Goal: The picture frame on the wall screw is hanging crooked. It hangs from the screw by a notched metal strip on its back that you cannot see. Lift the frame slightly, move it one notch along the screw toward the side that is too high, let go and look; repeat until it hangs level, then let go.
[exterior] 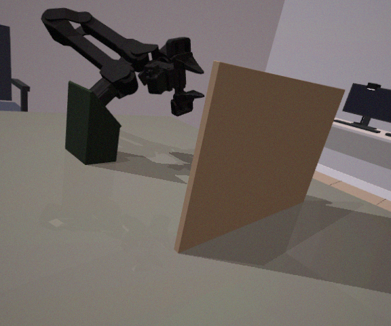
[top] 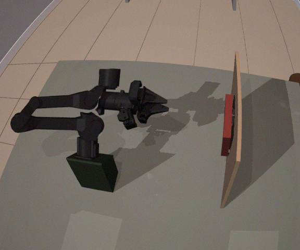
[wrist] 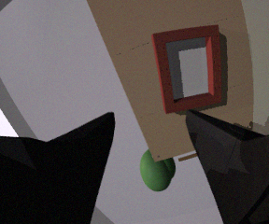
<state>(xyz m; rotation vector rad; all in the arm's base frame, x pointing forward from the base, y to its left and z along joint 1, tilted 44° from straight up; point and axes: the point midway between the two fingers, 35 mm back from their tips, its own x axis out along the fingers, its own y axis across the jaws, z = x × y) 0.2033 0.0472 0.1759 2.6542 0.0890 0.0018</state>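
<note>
Right now my gripper tip is 20 cm short of the red picture frame, 3 cm to the right of it and 9 cm above it. From my gripper tip the other things lie so: tan wall board (21 cm ahead, 3 cm to the left, 10 cm below).
</note>
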